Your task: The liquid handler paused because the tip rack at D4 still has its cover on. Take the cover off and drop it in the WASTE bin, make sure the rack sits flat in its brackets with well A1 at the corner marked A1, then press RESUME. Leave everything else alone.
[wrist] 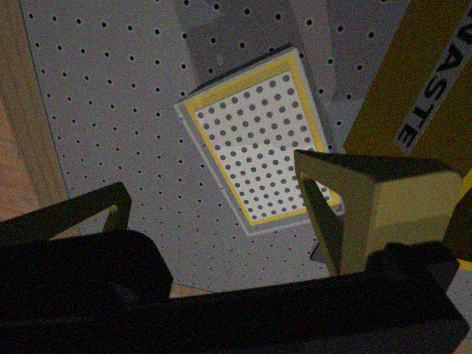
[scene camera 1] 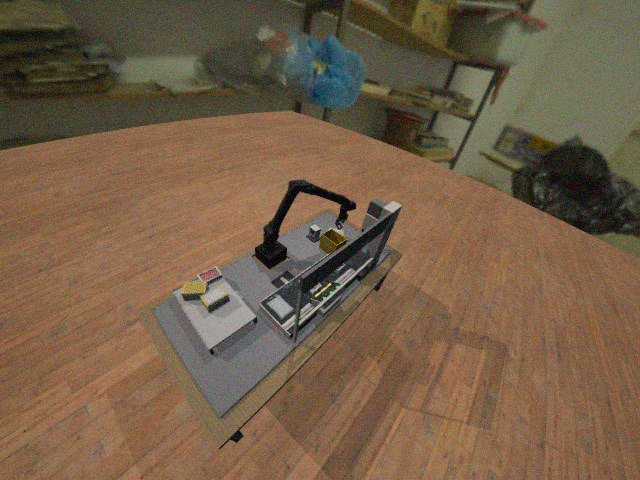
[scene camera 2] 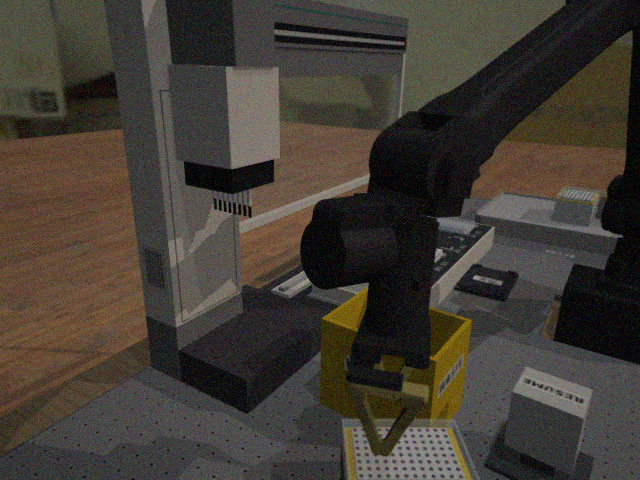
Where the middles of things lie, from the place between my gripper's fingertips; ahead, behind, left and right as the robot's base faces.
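I find the yellow WASTE bin (scene camera 2: pixel 450 334) 80 mm ahead of my hand. The bin is also 50 mm below my hand, and 160 mm to the right of it.
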